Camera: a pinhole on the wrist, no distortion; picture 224 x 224 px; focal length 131.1 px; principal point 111.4 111.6 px. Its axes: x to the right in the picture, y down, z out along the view. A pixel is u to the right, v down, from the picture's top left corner.
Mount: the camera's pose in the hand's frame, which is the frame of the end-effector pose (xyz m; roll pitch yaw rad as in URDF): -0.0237 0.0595 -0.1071 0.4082 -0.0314 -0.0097
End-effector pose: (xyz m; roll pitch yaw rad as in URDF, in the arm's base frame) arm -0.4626 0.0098 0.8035 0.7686 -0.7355 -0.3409
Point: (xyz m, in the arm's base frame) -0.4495 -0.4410 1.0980
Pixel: 199 94
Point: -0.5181 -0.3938 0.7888
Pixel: 137 47
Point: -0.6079 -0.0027 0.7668
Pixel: 52 126
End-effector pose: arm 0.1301 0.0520 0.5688 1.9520 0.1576 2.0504
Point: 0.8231 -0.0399 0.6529
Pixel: 19 214
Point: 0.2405 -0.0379 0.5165
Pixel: 57 98
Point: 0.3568 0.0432 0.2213
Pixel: 107 80
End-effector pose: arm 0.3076 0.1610 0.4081 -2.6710 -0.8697 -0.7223
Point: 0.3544 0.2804 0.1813
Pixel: 36 111
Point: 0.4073 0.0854 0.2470
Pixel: 106 181
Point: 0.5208 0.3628 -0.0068
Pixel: 49 117
